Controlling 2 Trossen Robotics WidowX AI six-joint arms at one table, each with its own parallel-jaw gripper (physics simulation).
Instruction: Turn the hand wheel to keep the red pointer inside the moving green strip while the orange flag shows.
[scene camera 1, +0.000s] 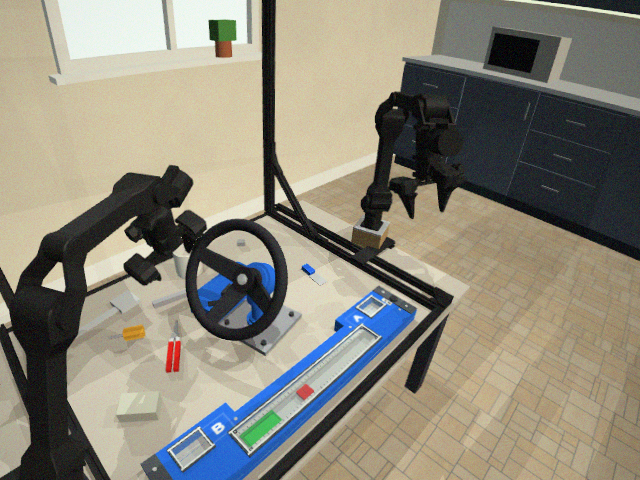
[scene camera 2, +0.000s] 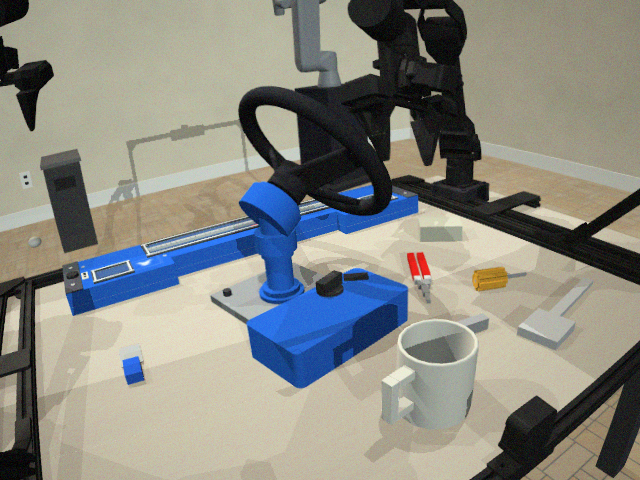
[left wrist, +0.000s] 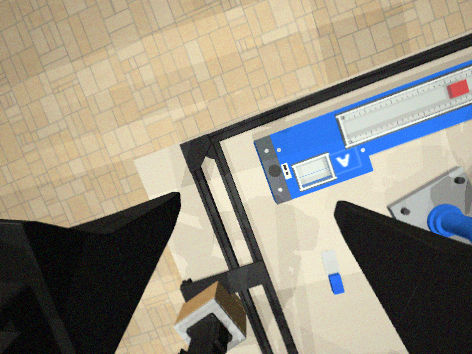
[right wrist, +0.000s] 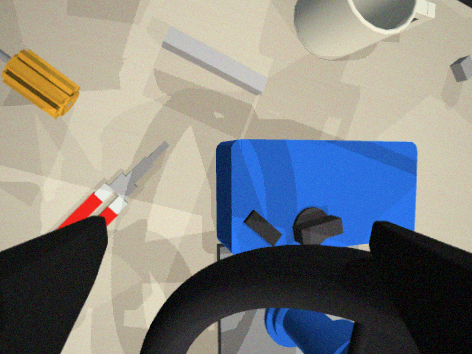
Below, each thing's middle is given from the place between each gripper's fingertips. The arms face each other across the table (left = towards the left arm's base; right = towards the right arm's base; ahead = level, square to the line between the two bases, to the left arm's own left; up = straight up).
Labels:
Right now my right hand is 14 cm short of the black hand wheel (scene camera 2: 297, 181) and 5 cm to the right of it. Round my right hand: orange-handled screwdriver (scene camera 2: 493, 278): 8 cm behind, 12 cm to the right, 19 cm below; red-handled pliers (right wrist: 123, 185): 2 cm ahead, 6 cm to the right, 20 cm below; white mug (scene camera 2: 432, 388): 17 cm behind, 17 cm to the left, 16 cm below.
My left hand is 280 mm past the black hand wheel, 380 mm to the left of it and 90 mm above it. The rest, counted from my left hand: orange-handled screwdriver: 510 mm behind, 550 mm to the right, 280 mm below; red-handled pliers: 400 mm behind, 490 mm to the right, 290 mm below; white mug: 590 mm behind, 260 mm to the right, 250 mm below.

